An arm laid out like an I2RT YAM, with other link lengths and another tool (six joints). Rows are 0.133 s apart.
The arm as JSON. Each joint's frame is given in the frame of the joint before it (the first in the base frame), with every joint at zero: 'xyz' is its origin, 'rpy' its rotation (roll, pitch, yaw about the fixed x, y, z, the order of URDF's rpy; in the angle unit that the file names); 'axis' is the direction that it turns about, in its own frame. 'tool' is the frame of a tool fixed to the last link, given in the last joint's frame.
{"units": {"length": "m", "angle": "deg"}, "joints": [
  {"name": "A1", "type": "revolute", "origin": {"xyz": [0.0, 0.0, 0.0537], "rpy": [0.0, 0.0, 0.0]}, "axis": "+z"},
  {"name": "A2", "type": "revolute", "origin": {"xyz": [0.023, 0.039, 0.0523], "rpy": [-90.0, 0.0, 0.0]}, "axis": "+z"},
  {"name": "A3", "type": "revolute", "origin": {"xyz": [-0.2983, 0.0, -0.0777], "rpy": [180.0, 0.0, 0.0]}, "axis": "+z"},
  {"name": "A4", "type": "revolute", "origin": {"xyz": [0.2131, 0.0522, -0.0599], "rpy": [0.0, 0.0, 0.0]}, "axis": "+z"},
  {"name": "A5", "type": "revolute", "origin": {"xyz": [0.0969, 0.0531, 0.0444], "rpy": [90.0, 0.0, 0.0]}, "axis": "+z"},
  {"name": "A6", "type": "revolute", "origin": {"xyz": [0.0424, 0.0, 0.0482], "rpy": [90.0, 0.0, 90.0]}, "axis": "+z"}
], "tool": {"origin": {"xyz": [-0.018, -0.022, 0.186], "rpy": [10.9, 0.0, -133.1]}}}
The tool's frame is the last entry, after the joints.
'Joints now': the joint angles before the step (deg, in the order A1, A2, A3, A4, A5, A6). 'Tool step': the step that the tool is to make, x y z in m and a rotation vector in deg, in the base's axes. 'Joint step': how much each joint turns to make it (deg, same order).
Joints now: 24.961 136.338 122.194 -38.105 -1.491 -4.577
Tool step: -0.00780 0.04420 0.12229 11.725 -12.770 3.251
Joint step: 2.366 -11.685 -9.827 14.958 -4.030 2.902
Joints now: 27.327 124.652 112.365 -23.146 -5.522 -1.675
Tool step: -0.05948 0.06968 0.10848 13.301 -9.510 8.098
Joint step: 6.144 -9.852 -10.041 15.821 -4.843 5.004
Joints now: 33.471 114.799 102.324 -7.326 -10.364 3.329
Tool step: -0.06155 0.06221 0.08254 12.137 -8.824 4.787
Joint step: 8.436 -4.143 -6.957 18.001 2.624 4.923
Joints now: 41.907 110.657 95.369 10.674 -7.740 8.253
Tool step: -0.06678 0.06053 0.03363 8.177 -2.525 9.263
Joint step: 7.124 1.131 -1.768 11.102 -2.187 3.955
